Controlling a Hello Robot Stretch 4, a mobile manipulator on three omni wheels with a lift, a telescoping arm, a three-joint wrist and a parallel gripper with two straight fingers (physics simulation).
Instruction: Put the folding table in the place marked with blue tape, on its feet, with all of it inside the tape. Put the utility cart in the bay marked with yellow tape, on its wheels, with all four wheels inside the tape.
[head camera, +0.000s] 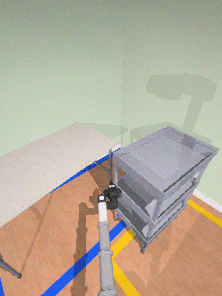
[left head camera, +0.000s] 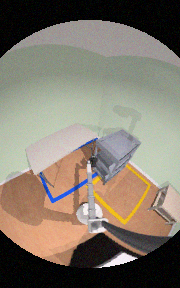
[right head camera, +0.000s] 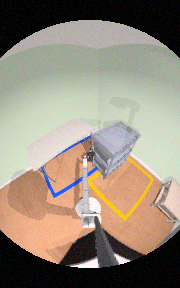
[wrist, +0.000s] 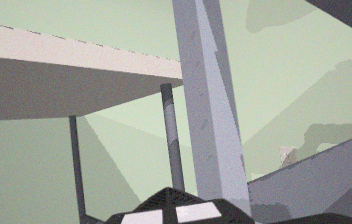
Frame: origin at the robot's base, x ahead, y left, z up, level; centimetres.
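Seen in the pictures: gripper, fingertip midpoint: (head camera: 111, 181) (left head camera: 92, 153) (right head camera: 90, 147) (wrist: 169, 204).
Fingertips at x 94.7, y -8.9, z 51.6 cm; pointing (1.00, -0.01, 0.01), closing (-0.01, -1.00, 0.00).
Note:
Pixels of each thing's top centre, then the offset from my fingertips to it. "*": a spot on its surface instead. Level surfaces: height alone.
- blue tape, surface spot: (head camera: 84, 266) * dx -43.5, dy +27.2, dz -54.4 cm
- small wooden table, its level: dz -9.4 cm
- small outlet, middle of its top: (wrist: 287, 146) dx +79.6, dy -55.9, dz -8.6 cm
The folding table (head camera: 45, 167) (left head camera: 62, 146) (right head camera: 60, 143) (wrist: 90, 52) stands on its legs at the left, its top hiding the rear of the blue tape (head camera: 85, 267) (left head camera: 75, 188); I cannot tell whether all of it is inside. The grey utility cart (head camera: 165, 156) (left head camera: 117, 143) (right head camera: 116, 136) (wrist: 200, 100) stands right of it, close to the table's near end. Its nearest wheel shows inside the yellow tape (head camera: 125, 282) (right head camera: 107, 202), its left wheel outside; the far wheels are unclear. My gripper (head camera: 111, 187) (wrist: 169, 204) is shut and empty, beside the cart's left corner post.
Walls meet in a corner behind the table and cart. A small wooden table (left head camera: 171, 197) (right head camera: 172, 197) stands beyond the yellow bay on the right. My round white base (left head camera: 87, 212) (right head camera: 88, 206) is in front of the bays. A small outlet (wrist: 287, 155) shows on the wall.

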